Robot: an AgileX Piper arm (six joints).
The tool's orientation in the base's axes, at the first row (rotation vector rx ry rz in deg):
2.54 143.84 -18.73
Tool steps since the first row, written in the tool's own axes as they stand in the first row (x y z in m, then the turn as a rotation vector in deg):
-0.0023 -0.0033 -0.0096 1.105 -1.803 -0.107
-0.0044 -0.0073 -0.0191 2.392 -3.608 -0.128
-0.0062 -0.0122 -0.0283 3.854 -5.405 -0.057
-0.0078 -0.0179 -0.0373 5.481 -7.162 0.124
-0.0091 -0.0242 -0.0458 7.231 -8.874 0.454
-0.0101 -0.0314 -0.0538 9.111 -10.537 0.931
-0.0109 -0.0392 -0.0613 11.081 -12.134 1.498
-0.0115 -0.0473 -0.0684 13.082 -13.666 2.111
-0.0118 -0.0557 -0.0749 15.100 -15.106 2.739
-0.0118 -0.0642 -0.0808 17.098 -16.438 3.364
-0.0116 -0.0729 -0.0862 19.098 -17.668 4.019
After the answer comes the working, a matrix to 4 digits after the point.
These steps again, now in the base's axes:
-0.0039 -0.0008 0.0096 -1.156 -1.768 -0.145
-0.0079 -0.0022 0.0192 -2.413 -3.567 -0.462
-0.0122 -0.0047 0.0286 -3.760 -5.387 -0.953
-0.0165 -0.0080 0.0379 -5.177 -7.203 -1.635
-0.0209 -0.0119 0.0468 -6.605 -9.016 -2.514
-0.0254 -0.0169 0.0553 -8.052 -10.823 -3.595
-0.0297 -0.0226 0.0634 -9.515 -12.592 -4.813
-0.0341 -0.0287 0.0711 -10.971 -14.310 -6.099
-0.0384 -0.0353 0.0783 -12.423 -15.944 -7.428
-0.0426 -0.0421 0.0849 -13.848 -17.471 -8.767
-0.0468 -0.0492 0.0909 -15.247 -18.907 -10.153

The tool's axes in the first row as the columns of a matrix, in the base's axes (rounded; the answer above uses it unrounded):
-0.8194 0.1055 0.5635
-0.0423 0.9691 -0.2430
-0.5717 -0.2229 -0.7896

